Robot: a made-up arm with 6 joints. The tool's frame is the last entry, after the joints. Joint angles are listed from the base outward. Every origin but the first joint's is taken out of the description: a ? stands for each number. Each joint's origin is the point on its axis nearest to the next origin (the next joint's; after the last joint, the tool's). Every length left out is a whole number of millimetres.
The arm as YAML. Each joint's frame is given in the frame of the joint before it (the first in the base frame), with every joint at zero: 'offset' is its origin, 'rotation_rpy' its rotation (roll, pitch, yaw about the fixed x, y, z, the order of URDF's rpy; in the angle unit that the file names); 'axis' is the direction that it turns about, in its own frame. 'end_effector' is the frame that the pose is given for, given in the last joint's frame.
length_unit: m
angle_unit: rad
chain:
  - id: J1
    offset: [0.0, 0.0, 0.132]
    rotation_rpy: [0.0, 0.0, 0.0]
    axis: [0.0, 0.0, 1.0]
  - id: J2
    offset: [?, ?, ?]
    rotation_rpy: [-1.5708, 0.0, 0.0]
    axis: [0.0, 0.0, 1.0]
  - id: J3
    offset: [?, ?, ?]
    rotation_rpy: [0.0, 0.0, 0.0]
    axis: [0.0, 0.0, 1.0]
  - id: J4
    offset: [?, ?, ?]
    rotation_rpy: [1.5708, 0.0, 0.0]
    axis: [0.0, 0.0, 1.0]
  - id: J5
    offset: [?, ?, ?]
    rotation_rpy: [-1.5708, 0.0, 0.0]
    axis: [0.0, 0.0, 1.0]
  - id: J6
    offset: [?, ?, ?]
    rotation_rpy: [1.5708, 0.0, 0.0]
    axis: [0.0, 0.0, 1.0]
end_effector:
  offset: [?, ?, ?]
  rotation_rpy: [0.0, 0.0, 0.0]
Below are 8 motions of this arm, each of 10 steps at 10 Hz.
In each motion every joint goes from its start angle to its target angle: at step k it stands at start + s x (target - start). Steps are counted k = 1, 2, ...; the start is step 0. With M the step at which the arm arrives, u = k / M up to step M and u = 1 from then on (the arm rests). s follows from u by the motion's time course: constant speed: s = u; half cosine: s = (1 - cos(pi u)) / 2; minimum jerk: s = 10 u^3 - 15 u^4 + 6 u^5.
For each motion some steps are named. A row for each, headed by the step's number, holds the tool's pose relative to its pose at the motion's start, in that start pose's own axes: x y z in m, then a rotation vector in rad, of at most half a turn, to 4 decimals.
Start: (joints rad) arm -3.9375 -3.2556 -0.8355 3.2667 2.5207 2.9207
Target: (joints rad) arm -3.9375 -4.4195 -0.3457 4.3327 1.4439 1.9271
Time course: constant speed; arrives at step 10
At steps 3, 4, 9, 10:
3: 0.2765 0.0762 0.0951 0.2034 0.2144 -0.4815
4: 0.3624 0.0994 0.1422 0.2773 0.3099 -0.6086
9: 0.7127 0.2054 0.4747 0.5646 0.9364 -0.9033
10: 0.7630 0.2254 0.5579 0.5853 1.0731 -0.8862

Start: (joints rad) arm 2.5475 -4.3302 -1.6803 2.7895 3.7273 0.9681
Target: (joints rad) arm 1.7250 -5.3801 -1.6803 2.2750 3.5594 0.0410
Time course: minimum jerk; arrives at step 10
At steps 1, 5, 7, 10:
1: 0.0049 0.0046 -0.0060 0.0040 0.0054 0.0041
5: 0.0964 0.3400 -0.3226 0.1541 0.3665 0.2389
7: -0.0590 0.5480 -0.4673 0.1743 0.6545 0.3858
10: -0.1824 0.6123 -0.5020 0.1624 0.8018 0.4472

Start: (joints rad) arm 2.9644 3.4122 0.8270 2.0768 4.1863 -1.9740
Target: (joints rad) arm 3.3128 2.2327 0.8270 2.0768 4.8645 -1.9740
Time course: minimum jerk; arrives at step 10
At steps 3, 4, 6, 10:
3: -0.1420 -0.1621 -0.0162 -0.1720 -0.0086 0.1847
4: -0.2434 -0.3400 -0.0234 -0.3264 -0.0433 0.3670
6: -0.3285 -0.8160 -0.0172 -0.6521 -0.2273 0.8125
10: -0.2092 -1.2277 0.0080 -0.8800 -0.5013 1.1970

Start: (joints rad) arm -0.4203 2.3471 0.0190 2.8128 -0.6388 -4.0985
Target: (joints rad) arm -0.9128 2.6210 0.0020 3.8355 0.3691 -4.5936
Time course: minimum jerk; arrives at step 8
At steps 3, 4, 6, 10:
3: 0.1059 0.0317 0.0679 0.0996 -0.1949 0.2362
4: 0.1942 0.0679 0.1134 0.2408 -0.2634 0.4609
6: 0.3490 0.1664 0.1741 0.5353 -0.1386 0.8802
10: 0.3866 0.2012 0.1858 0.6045 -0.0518 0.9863

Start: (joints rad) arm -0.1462 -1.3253 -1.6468 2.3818 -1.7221 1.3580
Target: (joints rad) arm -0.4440 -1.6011 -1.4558 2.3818 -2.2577 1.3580
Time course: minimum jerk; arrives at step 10
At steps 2, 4, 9, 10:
2: -0.0050 -0.0048 -0.0107 -0.0213 -0.0220 -0.0015
4: -0.0243 -0.0247 -0.0613 -0.1175 -0.1202 -0.0142
9: -0.0464 -0.0649 -0.2070 -0.3712 -0.3691 -0.0916
10: -0.0464 -0.0653 -0.2089 -0.3745 -0.3721 -0.0930

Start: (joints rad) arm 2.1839 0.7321 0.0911 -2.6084 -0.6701 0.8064
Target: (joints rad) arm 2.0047 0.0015 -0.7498 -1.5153 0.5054 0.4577
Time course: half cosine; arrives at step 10
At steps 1, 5, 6, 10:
1: 0.0086 -0.0360 -0.0231 0.0651 0.0237 -0.0003
5: -0.0047 -0.5509 -0.6714 1.2704 0.3974 0.0651
6: -0.0823 -0.6167 -0.9176 1.6249 0.4490 0.1409
10: -0.3446 -0.5724 -1.4114 2.2744 0.3457 0.4390

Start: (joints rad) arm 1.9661 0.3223 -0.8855 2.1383 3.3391 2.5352
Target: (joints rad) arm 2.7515 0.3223 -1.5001 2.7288 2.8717 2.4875
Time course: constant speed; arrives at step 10
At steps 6, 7, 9, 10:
6: 0.1652 -0.2534 0.0725 -0.5823 -0.1026 -0.6951
7: 0.1797 -0.3011 0.1039 -0.6651 -0.1265 -0.8110
9: 0.1971 -0.3920 0.1837 -0.8172 -0.1849 -1.0385
10: 0.2004 -0.4333 0.2315 -0.8862 -0.2203 -1.1491

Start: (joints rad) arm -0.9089 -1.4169 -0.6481 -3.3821 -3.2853 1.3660
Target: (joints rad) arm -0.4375 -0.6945 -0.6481 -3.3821 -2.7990 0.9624
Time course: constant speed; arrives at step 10
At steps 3, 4, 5, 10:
3: 0.1541 -0.2498 0.0536 -0.0715 -0.1017 -0.0732
4: 0.2058 -0.3281 0.0882 -0.0927 -0.1383 -0.1014
5: 0.2560 -0.4031 0.1308 -0.1124 -0.1762 -0.1313
10: 0.4524 -0.7196 0.4467 -0.1830 -0.3854 -0.3068

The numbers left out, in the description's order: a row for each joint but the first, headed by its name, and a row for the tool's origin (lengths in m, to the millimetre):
J2: 0.0 0.025 0.0
J3: 0.0 -0.46 0.0
J4: 0.0 -0.796 0.0
J5: 0.0 0.0 0.0
J6: 0.0 -0.081 0.0
tool: 0.0 0.0 0.0

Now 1 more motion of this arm.
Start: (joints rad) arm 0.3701 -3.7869 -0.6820 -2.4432 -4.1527 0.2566
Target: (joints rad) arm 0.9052 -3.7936 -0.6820 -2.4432 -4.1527 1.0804
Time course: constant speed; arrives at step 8
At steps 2, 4, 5, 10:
2: 0.0233 -0.1142 -0.0709 -0.0536 -0.0680 0.3081
4: 0.0632 -0.2285 -0.1343 -0.1221 -0.1255 0.6153
5: 0.0891 -0.2849 -0.1628 -0.1619 -0.1500 0.7683
10: 0.1897 -0.4487 -0.2340 -0.3038 -0.2041 1.2235

